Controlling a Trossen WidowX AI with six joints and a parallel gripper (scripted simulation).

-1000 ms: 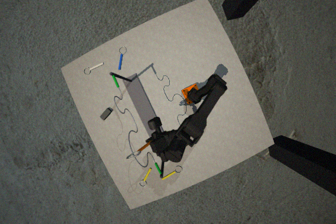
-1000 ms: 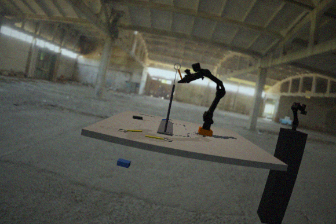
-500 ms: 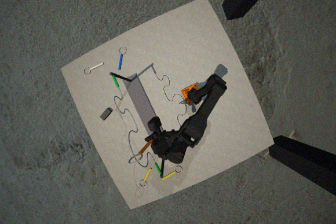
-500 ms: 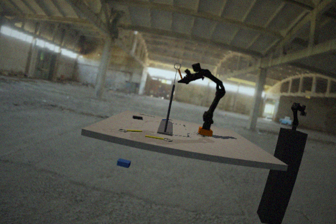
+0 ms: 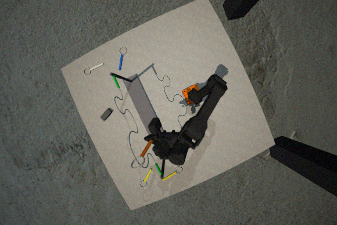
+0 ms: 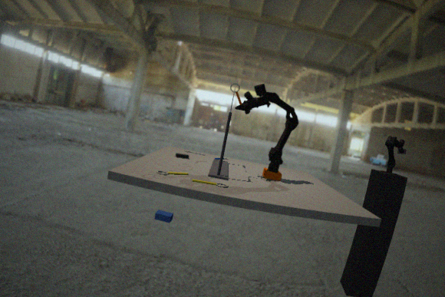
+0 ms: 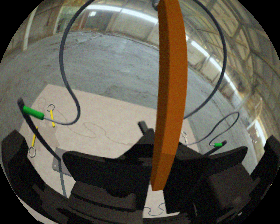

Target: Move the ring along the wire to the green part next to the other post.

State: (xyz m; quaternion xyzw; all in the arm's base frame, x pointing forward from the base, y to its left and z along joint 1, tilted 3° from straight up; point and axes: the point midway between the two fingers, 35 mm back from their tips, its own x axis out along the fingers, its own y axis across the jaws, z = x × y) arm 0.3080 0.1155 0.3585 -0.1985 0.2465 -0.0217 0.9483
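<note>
The orange-handled ring lies 40 mm to the left of my gripper tip and 90 mm above it. Also, from my gripper tip: white-handled ring 360 mm ahead, 520 mm to the right, 410 mm below; then blue-handled ring 100 mm ahead, 540 mm to the right, 410 mm below; then dark block 340 mm ahead, 150 mm to the right, 400 mm below.
</note>
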